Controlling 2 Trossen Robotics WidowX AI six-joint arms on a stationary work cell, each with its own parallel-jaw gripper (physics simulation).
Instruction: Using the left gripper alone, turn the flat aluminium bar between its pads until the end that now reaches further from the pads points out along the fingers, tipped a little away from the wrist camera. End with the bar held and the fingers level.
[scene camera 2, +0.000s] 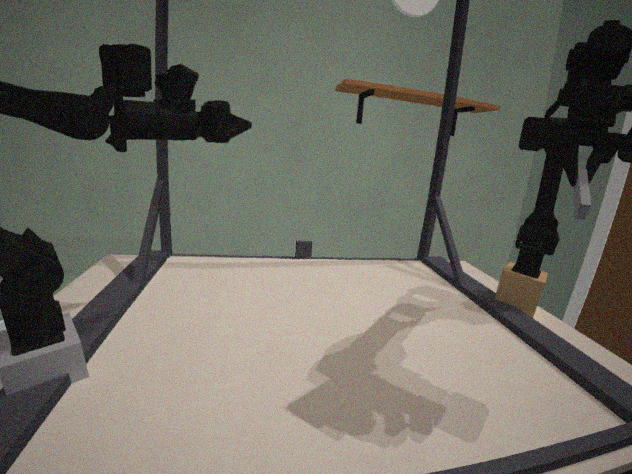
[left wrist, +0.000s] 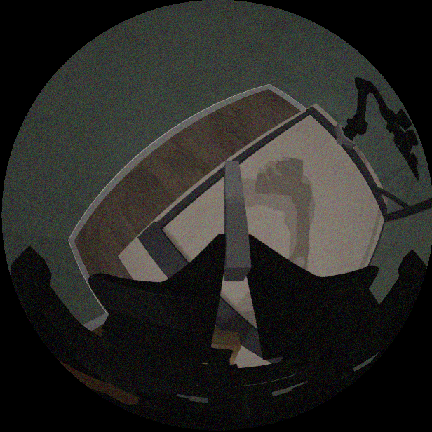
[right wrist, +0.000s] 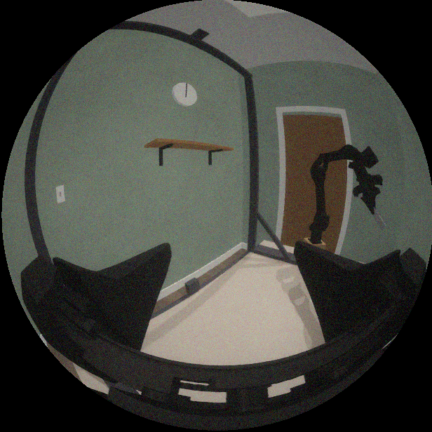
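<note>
The aluminium bar is a flat grey strip. My left gripper is shut on it near one end, high at the right in scene camera 2. Its fingers point steeply down, not level. The bar's longer part reaches out past the fingertips, roughly along the fingers; in the left wrist view it runs upward and narrows, with the short end's face low between the pads. The bar's exact tilt is hard to tell. My right gripper is open and empty.
A pale table lies below, edged by a dark frame. Dark uprights rise at its back corners. A wooden shelf hangs on the green wall. A brown door is at the right.
</note>
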